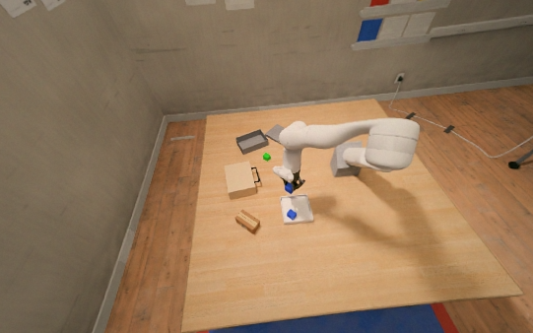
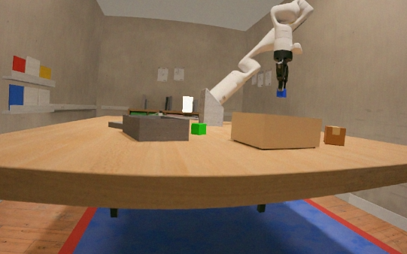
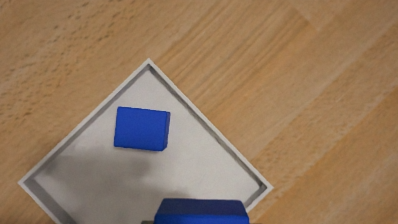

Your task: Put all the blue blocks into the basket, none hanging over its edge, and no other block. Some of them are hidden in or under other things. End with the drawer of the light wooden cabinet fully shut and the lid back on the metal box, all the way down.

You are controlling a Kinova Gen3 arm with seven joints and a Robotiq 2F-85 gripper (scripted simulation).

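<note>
Right now my hand is 30 mm past the white basket, 40 mm to the right of it and 170 mm above it. Round my hand: brown cardboard box 220 mm ahead, 60 mm to the left, 150 mm below; red block 200 mm ahead, 80 mm to the left, 170 mm below; drawer 210 mm ahead, 190 mm to the right, 150 mm below.
</note>
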